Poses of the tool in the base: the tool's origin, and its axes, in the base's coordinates. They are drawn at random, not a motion.
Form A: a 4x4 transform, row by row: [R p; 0 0 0 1], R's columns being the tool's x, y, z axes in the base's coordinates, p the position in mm. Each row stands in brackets.
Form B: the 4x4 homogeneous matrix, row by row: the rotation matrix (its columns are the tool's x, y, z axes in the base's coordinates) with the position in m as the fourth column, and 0 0 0 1 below. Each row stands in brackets. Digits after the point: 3 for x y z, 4 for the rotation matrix.
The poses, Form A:
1: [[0.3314 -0.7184 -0.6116 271], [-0.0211 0.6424 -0.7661 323], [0.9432 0.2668 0.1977 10], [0 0 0 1]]
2: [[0.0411 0.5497 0.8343 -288], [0.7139 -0.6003 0.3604 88], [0.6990 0.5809 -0.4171 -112], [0 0 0 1]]
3: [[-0.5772 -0.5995 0.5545 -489], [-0.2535 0.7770 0.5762 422], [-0.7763 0.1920 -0.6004 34], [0 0 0 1]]
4: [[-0.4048 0.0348 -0.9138 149], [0.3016 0.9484 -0.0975 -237], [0.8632 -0.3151 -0.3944 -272], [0 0 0 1]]
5: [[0.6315 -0.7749 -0.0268 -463], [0.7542 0.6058 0.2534 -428], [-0.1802 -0.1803 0.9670 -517], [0 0 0 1]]
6: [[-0.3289 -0.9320 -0.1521 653], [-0.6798 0.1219 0.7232 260], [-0.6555 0.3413 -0.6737 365], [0 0 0 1]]
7: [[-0.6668 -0.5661 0.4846 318], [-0.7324 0.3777 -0.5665 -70], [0.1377 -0.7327 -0.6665 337], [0 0 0 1]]
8: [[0.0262 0.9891 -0.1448 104], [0.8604 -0.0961 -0.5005 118], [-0.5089 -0.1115 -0.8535 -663], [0 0 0 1]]
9: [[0.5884 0.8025 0.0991 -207], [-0.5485 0.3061 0.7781 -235], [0.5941 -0.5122 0.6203 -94], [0 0 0 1]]
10: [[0.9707 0.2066 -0.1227 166], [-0.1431 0.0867 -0.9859 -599], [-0.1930 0.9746 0.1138 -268], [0 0 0 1]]
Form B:
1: [[0.3314 -0.7184 -0.6116 0.271], [-0.0211 0.6424 -0.7661 0.323], [0.9432 0.2668 0.1977 0.010], [0 0 0 1]]
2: [[0.0411 0.5497 0.8343 -0.288], [0.7139 -0.6003 0.3604 0.088], [0.6990 0.5809 -0.4171 -0.112], [0 0 0 1]]
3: [[-0.5772 -0.5995 0.5545 -0.489], [-0.2535 0.7770 0.5762 0.422], [-0.7763 0.1920 -0.6004 0.034], [0 0 0 1]]
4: [[-0.4048 0.0348 -0.9138 0.149], [0.3016 0.9484 -0.0975 -0.237], [0.8632 -0.3151 -0.3944 -0.272], [0 0 0 1]]
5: [[0.6315 -0.7749 -0.0268 -0.463], [0.7542 0.6058 0.2534 -0.428], [-0.1802 -0.1803 0.9670 -0.517], [0 0 0 1]]
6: [[-0.3289 -0.9320 -0.1521 0.653], [-0.6798 0.1219 0.7232 0.260], [-0.6555 0.3413 -0.6737 0.365], [0 0 0 1]]
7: [[-0.6668 -0.5661 0.4846 0.318], [-0.7324 0.3777 -0.5665 -0.070], [0.1377 -0.7327 -0.6665 0.337], [0 0 0 1]]
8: [[0.0262 0.9891 -0.1448 0.104], [0.8604 -0.0961 -0.5005 0.118], [-0.5089 -0.1115 -0.8535 -0.663], [0 0 0 1]]
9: [[0.5884 0.8025 0.0991 -0.207], [-0.5485 0.3061 0.7781 -0.235], [0.5941 -0.5122 0.6203 -0.094], [0 0 0 1]]
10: [[0.9707 0.2066 -0.1227 0.166], [-0.1431 0.0867 -0.9859 -0.599], [-0.1930 0.9746 0.1138 -0.268], [0 0 0 1]]
